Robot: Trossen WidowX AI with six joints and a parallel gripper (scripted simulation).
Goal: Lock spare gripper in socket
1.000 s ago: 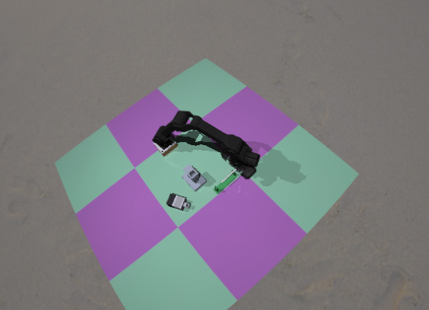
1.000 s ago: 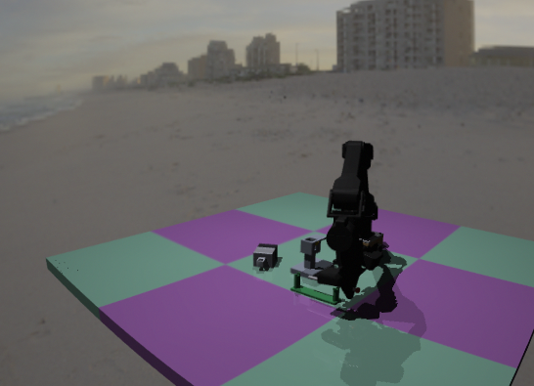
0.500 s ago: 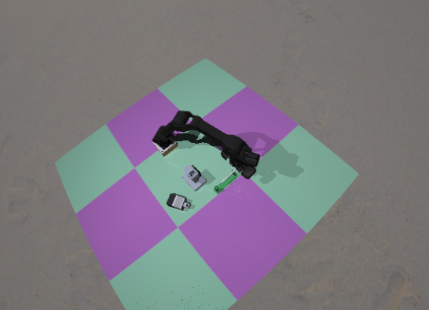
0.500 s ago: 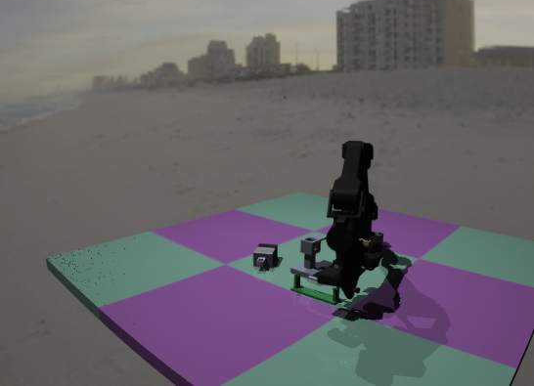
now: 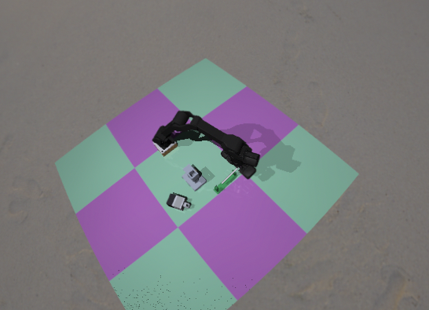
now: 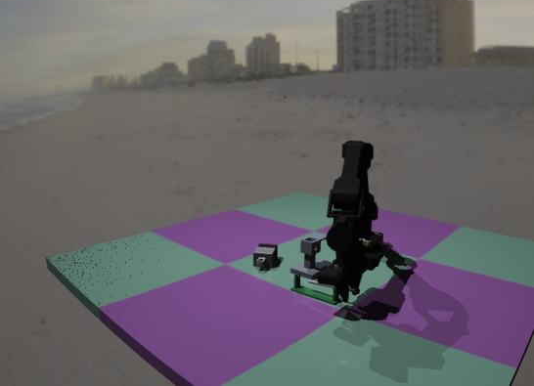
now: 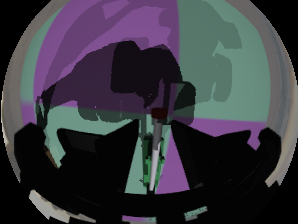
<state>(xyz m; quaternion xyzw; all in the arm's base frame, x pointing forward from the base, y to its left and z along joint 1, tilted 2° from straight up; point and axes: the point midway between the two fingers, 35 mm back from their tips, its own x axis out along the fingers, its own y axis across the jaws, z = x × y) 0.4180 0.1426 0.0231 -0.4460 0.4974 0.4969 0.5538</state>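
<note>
Now: gripper tip 10 mm past the green cradle and 100 mm to the left of it. The rest, counted from my gripper tip: spare gripper (110 mm behind, 330 mm to the right); grey mount (140 mm behind, 190 mm to the right, 30 mm above).
</note>
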